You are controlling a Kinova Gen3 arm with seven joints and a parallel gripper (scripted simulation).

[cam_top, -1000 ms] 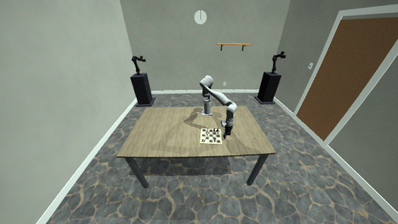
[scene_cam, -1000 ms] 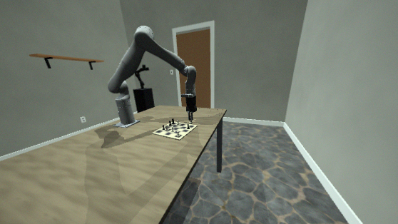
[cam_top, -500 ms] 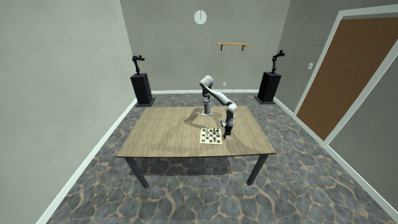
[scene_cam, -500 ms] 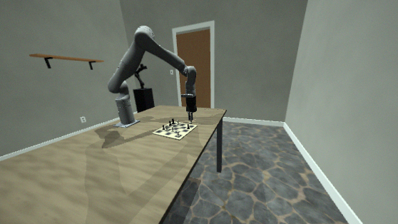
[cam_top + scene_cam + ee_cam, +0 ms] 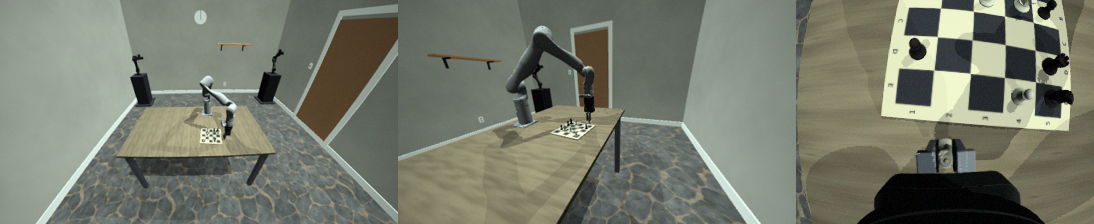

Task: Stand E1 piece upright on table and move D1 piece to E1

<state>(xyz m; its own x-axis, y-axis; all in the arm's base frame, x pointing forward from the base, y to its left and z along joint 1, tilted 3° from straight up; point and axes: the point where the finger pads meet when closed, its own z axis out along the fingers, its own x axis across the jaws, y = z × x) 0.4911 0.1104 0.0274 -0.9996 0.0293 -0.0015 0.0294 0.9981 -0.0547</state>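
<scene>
My gripper is now 20 mm above the white piece. The rest, counted from my hand: chessboard: 60 mm behind, 130 mm to the right, 40 mm below.
</scene>
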